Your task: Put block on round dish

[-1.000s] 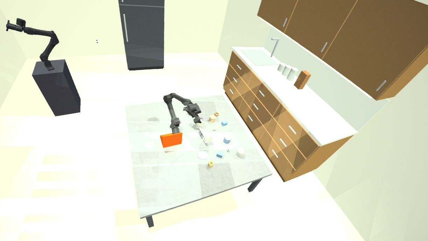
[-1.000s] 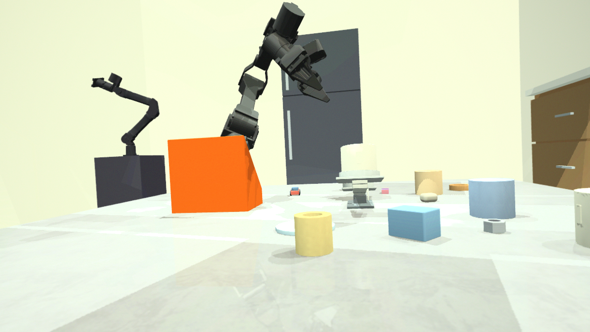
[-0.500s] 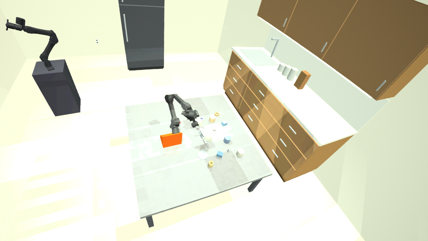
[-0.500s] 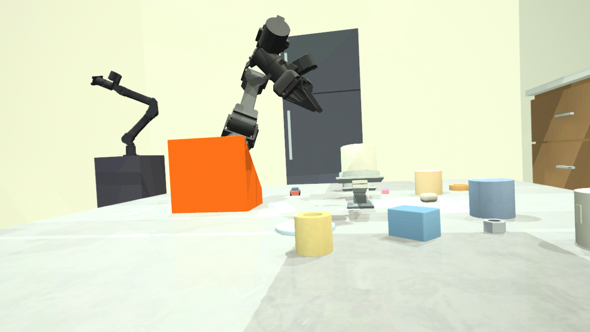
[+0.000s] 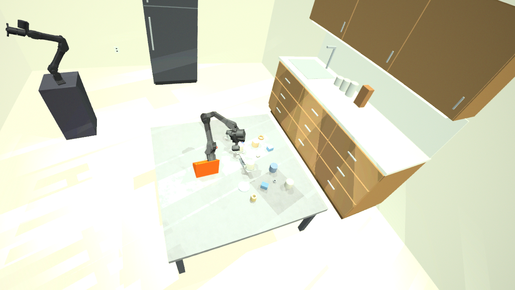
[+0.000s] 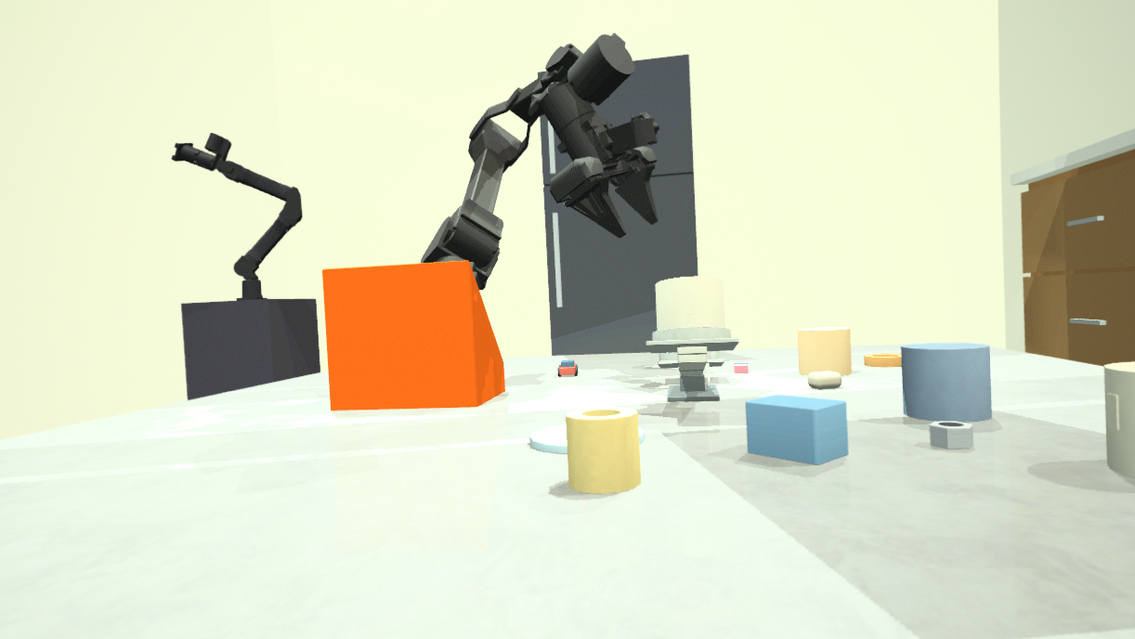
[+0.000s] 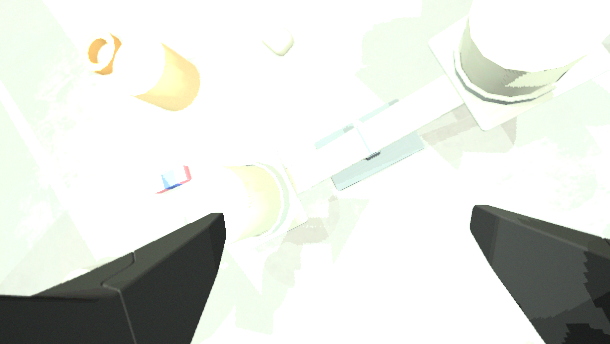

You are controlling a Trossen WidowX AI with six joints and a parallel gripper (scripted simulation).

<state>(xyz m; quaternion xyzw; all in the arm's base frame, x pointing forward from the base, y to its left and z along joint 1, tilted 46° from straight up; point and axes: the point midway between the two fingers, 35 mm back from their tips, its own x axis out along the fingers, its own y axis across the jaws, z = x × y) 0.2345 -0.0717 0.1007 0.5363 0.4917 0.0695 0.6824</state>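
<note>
The pale block lies 170 mm below my gripper tip, 100 mm to the left of it and 60 mm ahead of it. Also, from my gripper tip: tan cylinder 250 mm ahead, 170 mm below, 160 mm to the left; pink-blue block 200 mm to the left, 200 mm below, 140 mm ahead; balance 170 mm below, 60 mm ahead, 30 mm to the right.
</note>
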